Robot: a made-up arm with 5 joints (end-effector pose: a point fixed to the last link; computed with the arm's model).
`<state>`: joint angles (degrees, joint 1 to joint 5).
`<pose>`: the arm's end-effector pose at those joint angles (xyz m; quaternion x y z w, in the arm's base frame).
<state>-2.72 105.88 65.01 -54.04 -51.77</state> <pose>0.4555 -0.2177 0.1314 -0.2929 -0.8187 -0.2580 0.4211</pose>
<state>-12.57 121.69 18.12 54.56 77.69</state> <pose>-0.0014 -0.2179 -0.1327 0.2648 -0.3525 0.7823 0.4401</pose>
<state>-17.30 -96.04 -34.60 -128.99 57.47</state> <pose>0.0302 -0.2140 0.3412 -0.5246 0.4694 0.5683 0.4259</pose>
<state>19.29 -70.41 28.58 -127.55 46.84</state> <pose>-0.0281 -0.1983 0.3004 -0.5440 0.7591 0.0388 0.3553</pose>
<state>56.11 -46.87 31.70 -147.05 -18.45</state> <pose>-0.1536 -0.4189 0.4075 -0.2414 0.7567 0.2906 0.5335</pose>
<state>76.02 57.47 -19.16 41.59 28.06</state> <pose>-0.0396 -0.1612 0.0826 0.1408 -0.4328 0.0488 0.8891</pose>
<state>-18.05 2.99 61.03 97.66 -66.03</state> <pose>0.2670 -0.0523 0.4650 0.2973 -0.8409 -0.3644 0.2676</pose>
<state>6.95 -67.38 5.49 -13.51 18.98</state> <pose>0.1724 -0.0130 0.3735 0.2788 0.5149 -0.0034 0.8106</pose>
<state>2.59 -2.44 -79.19 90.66 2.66</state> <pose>0.0757 -0.3151 0.4441 0.8319 0.3235 0.3368 0.2997</pose>
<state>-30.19 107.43 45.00 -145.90 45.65</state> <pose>0.3676 0.0735 -0.0103 -0.0467 -0.1556 -0.5513 0.8183</pose>
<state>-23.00 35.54 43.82 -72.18 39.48</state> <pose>0.1137 0.1087 0.0338 -0.0792 -0.0212 -0.1623 0.9833</pose>
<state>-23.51 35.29 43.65 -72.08 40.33</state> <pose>0.1107 0.1125 0.0363 -0.0764 -0.0160 -0.1606 0.9839</pose>
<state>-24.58 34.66 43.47 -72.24 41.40</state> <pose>0.1043 0.1180 0.0385 -0.0764 -0.0066 -0.1559 0.9848</pose>
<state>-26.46 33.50 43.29 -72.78 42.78</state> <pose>0.0929 0.1255 0.0402 -0.0808 0.0083 -0.1469 0.9858</pose>
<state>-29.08 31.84 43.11 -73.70 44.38</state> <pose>0.0769 0.1343 0.0411 -0.0906 0.0277 -0.1341 0.9864</pose>
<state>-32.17 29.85 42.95 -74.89 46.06</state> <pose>0.0576 0.1427 0.0411 -0.1051 0.0489 -0.1188 0.9861</pose>
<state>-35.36 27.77 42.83 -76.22 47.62</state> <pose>0.0376 0.1496 0.0402 -0.1231 0.0687 -0.1032 0.9846</pose>
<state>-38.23 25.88 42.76 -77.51 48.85</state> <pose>0.0194 0.1540 0.0385 -0.1417 0.0846 -0.0889 0.9823</pose>
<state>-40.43 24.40 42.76 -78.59 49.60</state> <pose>0.0053 0.1560 0.0364 -0.1580 0.0952 -0.0777 0.9797</pose>
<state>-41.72 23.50 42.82 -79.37 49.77</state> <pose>-0.0030 0.1556 0.0342 -0.1699 0.1001 -0.0705 0.9778</pose>
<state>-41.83 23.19 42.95 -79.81 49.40</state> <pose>-0.0039 0.1534 0.0321 -0.1762 0.1004 -0.0696 0.9767</pose>
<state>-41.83 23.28 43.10 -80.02 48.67</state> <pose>-0.0041 0.1510 0.0300 -0.1793 0.0968 -0.0670 0.9767</pose>
